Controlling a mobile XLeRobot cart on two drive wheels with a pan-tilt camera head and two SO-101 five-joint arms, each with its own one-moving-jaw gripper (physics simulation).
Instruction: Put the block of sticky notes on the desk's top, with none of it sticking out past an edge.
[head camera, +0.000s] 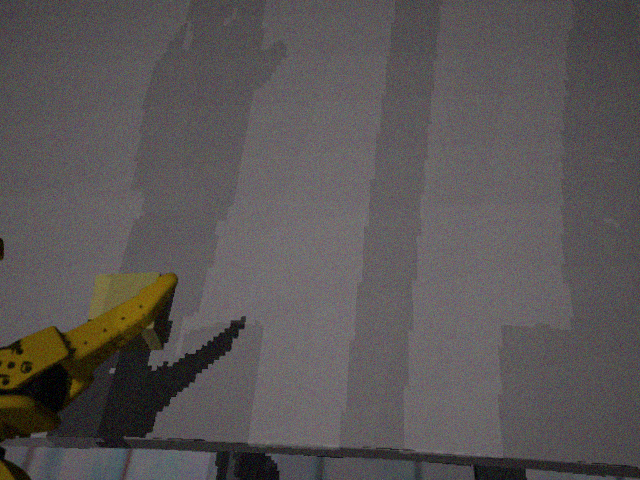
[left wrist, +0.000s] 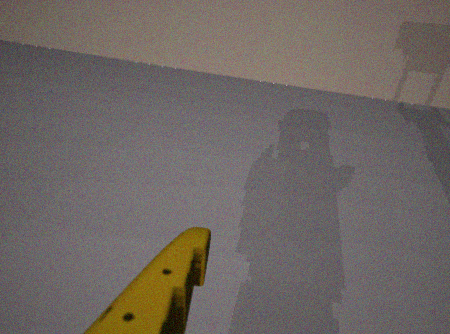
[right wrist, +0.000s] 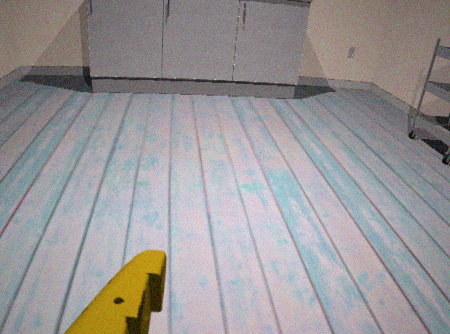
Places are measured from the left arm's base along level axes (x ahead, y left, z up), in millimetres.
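Where they show: left hand at its tool point: (head camera: 0, 246) (left wrist: 208, 249); right hand at its tool point: (right wrist: 164, 273).
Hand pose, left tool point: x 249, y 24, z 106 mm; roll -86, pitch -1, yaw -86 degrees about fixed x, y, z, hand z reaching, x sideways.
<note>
After its pixels a point has its place.
The block of sticky notes (head camera: 116, 290) {y 3, x 291, z -18 mm} is pale yellow and sits on the grey desk's top (head camera: 310, 258) {y -139, x 342, z -55 mm} (left wrist: 100, 150) {y 213, x 546, z -55 mm}, at the lower left of the head view, in from the near edge. My left gripper's yellow jaw crosses in front of it and hides its middle and lower part; a small corner shows below the jaw. My left gripper (head camera: 157, 293) (left wrist: 199, 245) is open, with one notched jaw in its wrist view. Whether it touches the block cannot be told. The block does not show in the left wrist view. My right gripper (right wrist: 156, 267) is open, above the plank floor.
The desk's near edge (head camera: 330, 451) {y -154, x 188, z -66 mm} runs along the bottom of the head view. Arm shadows fall across the top. A wall (left wrist: 200, 35) {y 195, x 1020, z 14 mm} stands beyond the desk. The right wrist view shows plank floor (right wrist: 200, 200) {y -35, x -1557, z -775 mm}, a grey cabinet (right wrist: 200, 40) {y 158, x -3143, z -294 mm} and a cart (right wrist: 425, 85) {y 1715, x -2278, z -345 mm}.
</note>
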